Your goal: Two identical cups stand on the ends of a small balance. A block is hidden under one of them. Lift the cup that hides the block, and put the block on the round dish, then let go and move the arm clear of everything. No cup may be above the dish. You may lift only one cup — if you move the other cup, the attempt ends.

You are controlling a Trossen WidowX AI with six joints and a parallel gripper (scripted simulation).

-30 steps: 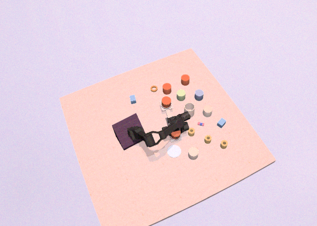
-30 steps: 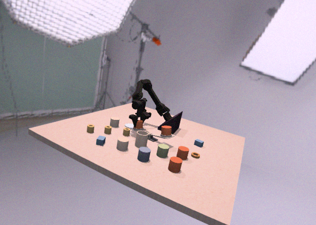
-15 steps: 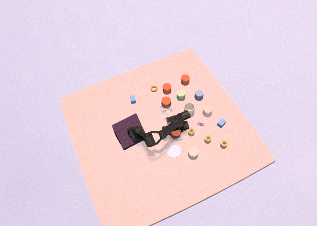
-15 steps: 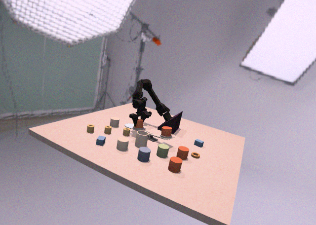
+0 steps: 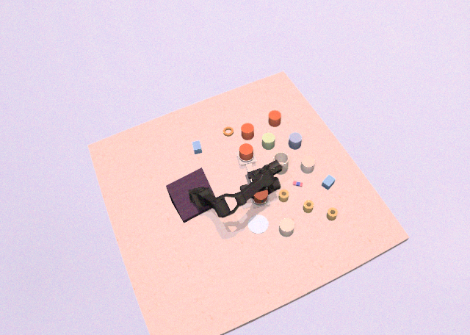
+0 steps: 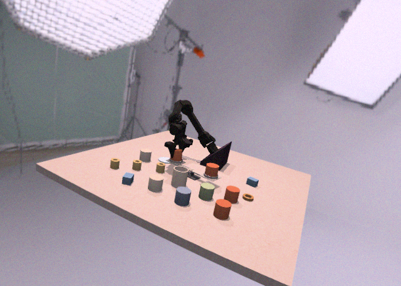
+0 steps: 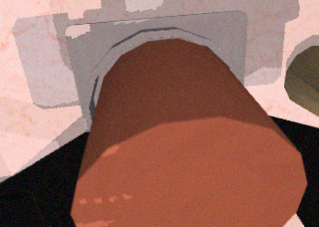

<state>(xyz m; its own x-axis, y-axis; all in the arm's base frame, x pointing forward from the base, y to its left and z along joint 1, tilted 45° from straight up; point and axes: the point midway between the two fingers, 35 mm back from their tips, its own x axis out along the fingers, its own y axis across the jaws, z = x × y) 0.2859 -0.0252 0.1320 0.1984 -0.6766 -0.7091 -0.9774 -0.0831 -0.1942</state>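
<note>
My gripper tip is now 10 mm above the pale green block. The rest, counted from my gripper tip: grey balance 130 mm to the left, 30 mm below, 10 mm ahead; round dish 110 mm to the right, 70 mm below, 50 mm behind.
</note>
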